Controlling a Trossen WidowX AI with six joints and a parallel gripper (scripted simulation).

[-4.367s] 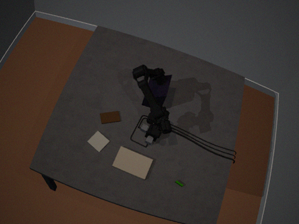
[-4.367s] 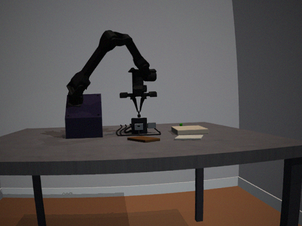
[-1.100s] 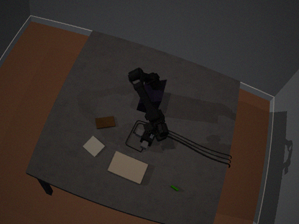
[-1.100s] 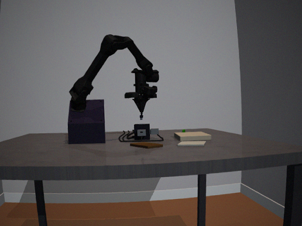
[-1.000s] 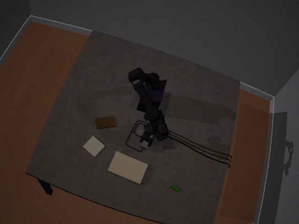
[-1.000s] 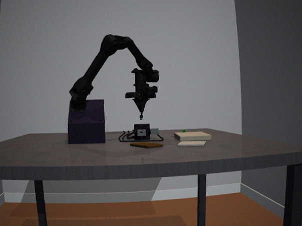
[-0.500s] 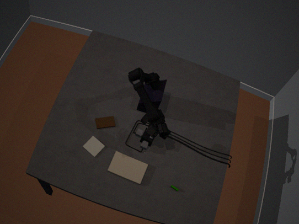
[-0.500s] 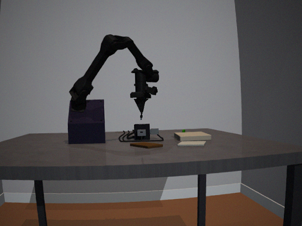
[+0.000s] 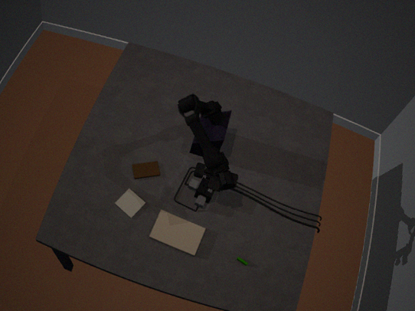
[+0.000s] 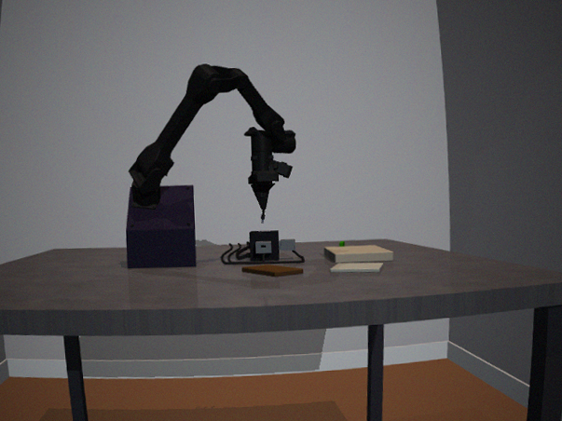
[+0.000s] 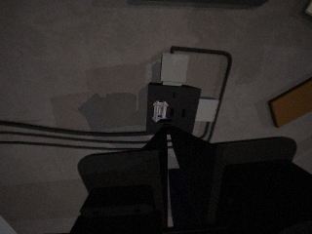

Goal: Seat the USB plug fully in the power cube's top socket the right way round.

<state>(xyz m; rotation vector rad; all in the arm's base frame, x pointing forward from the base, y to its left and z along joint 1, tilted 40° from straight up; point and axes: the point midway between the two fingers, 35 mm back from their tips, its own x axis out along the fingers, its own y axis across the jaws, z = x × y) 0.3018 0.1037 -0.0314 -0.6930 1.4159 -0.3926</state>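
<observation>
Right now my gripper tip is 2 cm above the dark USB plug. The rest, counted from my gripper tip: large beige slab: 25 cm ahead, 12 cm below, 5 cm to the right; brown pad: 31 cm to the right, 13 cm below, 2 cm ahead; light-rimmed socket: 7 cm below.
</observation>
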